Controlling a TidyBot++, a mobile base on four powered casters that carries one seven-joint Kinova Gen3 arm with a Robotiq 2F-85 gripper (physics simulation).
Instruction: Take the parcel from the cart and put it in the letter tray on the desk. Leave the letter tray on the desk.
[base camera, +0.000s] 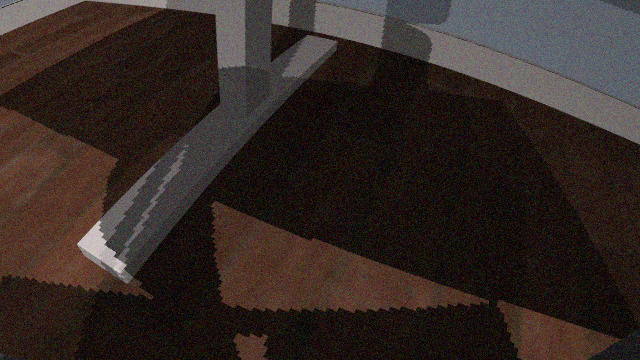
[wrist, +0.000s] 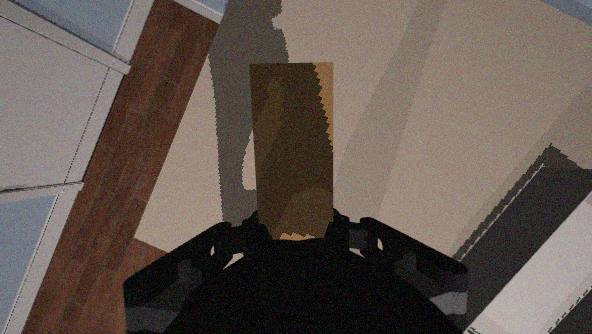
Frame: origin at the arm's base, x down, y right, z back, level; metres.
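Seen in the pictures: gripper, fingertip midpoint: (wrist: 295, 213).
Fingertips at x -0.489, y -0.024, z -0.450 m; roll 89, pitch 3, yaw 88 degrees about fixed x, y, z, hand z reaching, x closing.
Pixels of each thing's top centre, then the offset from my fingertips to it. "spot": a spot on its surface instead. Level surfaces: height alone.
- parcel, top centre: (wrist: 293, 165) dx -0.057, dy -0.002, dz -0.053 m
- broad beige surface, surface height: dx +0.166 m
- dark grey object, top centre: (wrist: 589, 301) dx +0.096, dy +0.495, dz +0.167 m
- pale leg, surface spot: (base camera: 232, 40) spot: dx +0.731, dy -0.078, dz -0.129 m
- wooden floor, surface height: dx +0.886 m
The parcel (wrist: 292, 140), a tan-orange box, stands out from between the fingers in the wrist view, mostly in shadow. My gripper (wrist: 295, 213) is shut on it, with one finger against each side. The parcel is over a broad beige surface (wrist: 450, 90), which looks like the desk top. At the right of the wrist view is a dark grey object (wrist: 517, 220) with a pale band; I cannot tell whether it is the letter tray. The cart does not show in either view.
In the base view, a pale leg (base camera: 232, 40) rises from a long grey foot bar (base camera: 215, 135) on the wooden floor (base camera: 45, 185), in front of the base. A blue wall (base camera: 550, 50) with a pale skirting is behind. White panels (wrist: 45, 100) stand at the left of the wrist view, across a strip of floor.
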